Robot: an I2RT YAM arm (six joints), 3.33 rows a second.
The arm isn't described. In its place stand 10 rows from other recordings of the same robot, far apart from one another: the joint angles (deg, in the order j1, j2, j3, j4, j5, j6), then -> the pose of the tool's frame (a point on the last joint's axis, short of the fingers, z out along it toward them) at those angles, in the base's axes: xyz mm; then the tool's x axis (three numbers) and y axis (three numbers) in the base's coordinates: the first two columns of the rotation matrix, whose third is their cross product.
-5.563 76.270 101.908 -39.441 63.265 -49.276 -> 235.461, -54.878, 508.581, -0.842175, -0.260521, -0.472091, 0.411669, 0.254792, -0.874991
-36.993 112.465 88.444 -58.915 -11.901 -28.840 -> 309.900, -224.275, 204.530, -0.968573, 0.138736, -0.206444, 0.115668, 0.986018, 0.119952
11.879 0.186 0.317 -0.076 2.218 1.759 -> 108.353, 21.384, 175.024, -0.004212, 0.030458, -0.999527, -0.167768, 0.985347, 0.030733
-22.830 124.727 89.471 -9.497 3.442 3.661 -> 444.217, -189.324, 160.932, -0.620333, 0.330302, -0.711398, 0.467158, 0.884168, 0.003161
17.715 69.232 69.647 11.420 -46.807 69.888 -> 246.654, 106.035, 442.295, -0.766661, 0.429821, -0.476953, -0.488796, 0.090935, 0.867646
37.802 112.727 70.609 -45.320 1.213 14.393 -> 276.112, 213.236, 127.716, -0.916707, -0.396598, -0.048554, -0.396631, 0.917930, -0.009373
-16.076 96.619 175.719 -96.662 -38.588 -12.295 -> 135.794, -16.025, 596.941, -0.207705, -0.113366, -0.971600, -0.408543, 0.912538, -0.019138
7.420 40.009 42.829 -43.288 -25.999 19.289 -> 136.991, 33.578, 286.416, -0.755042, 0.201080, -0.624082, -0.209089, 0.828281, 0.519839
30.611 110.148 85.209 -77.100 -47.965 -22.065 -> 277.418, 194.860, 216.761, -0.702069, -0.707648, -0.079577, -0.508618, 0.420094, 0.751551
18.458 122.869 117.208 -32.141 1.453 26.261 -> 474.175, 157.319, 303.608, -0.653028, 0.248339, -0.715459, -0.009549, 0.941933, 0.335665
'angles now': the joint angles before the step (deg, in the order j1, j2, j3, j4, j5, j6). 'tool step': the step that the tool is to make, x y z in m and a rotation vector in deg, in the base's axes. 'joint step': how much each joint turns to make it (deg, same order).
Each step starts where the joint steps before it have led.
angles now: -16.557, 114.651, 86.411, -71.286, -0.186, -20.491
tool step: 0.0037, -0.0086, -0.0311, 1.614, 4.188, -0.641
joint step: -1.156, 5.176, -0.039, 0.734, -0.197, -0.567
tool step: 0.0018, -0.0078, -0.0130, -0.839, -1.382, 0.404
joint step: -1.010, 1.215, -1.089, 3.878, 0.679, -1.293
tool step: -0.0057, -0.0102, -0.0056, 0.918, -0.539, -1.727
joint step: -1.903, 0.000, -1.359, 1.556, -0.984, -0.395
